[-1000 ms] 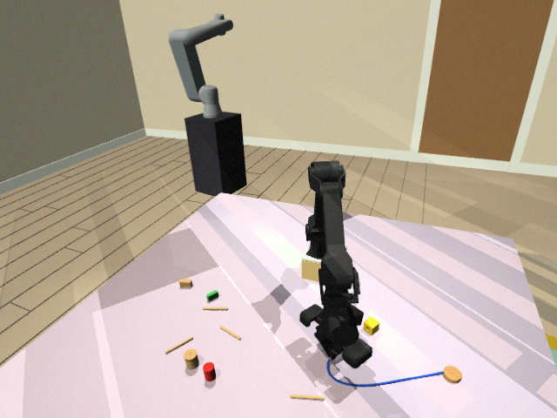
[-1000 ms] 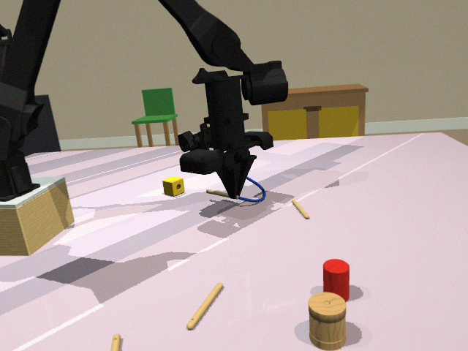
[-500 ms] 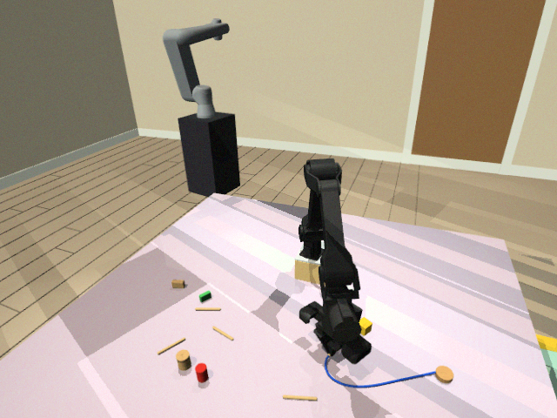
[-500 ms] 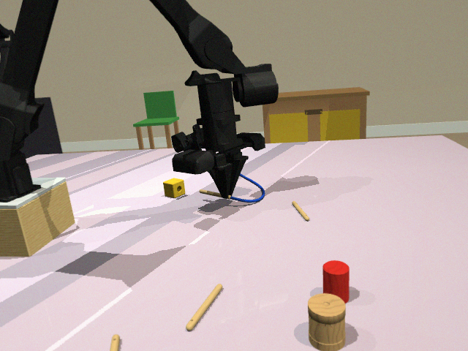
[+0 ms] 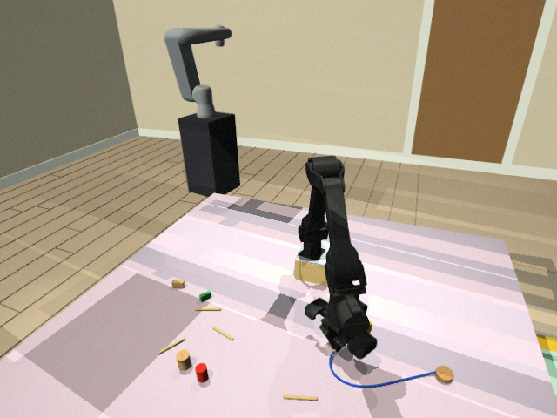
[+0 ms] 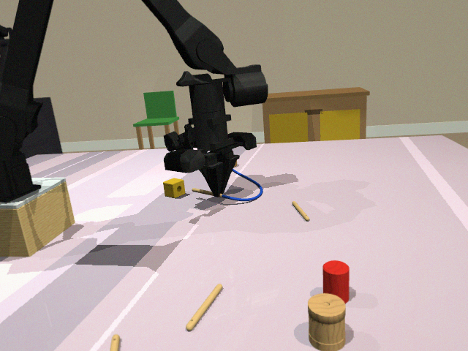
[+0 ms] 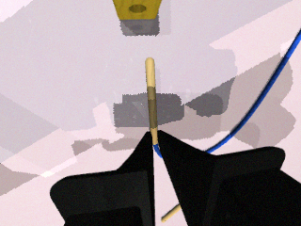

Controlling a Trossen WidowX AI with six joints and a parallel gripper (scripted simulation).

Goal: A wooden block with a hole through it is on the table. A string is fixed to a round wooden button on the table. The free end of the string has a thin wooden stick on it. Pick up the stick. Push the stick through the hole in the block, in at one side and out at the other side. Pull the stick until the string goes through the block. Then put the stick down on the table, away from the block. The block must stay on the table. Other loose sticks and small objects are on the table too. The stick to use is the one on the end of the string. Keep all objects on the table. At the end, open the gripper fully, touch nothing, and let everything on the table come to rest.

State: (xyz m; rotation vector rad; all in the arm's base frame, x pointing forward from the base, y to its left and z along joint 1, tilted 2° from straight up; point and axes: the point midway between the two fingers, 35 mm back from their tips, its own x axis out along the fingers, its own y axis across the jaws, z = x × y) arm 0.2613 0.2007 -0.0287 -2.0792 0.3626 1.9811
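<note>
The yellow block is 11 cm behind my gripper tip and 3 cm to the left of it. From my gripper tip the other things lie so: red cylinder 23 cm ahead, 25 cm to the right; round wooden button 7 cm behind, 25 cm to the left, 1 cm below; thin wooden stick 1 cm behind.
</note>
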